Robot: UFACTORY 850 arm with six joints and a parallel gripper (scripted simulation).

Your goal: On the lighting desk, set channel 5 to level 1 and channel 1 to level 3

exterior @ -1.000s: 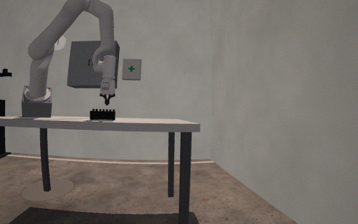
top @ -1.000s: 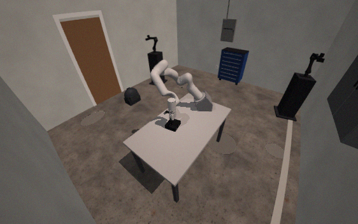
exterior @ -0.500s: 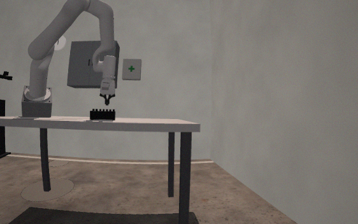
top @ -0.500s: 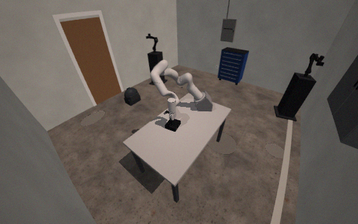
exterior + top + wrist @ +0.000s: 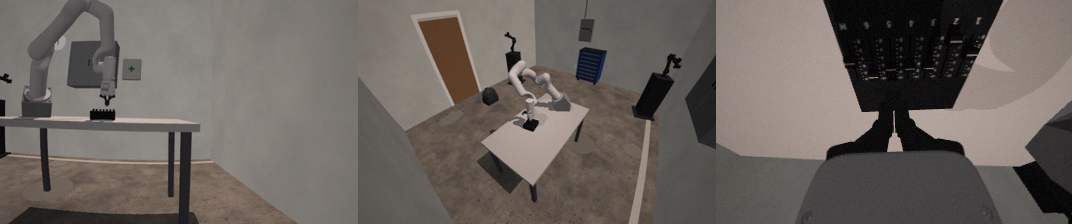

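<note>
My hand is 30 mm to the left of the channel 5 fader cap and 40 mm above it. The rest, counted from my hand: channel 2 fader cap: 70 mm behind, 50 mm to the right, 40 mm below; then channel 1 fader cap: 90 mm behind, 40 mm to the right, 40 mm below.
</note>
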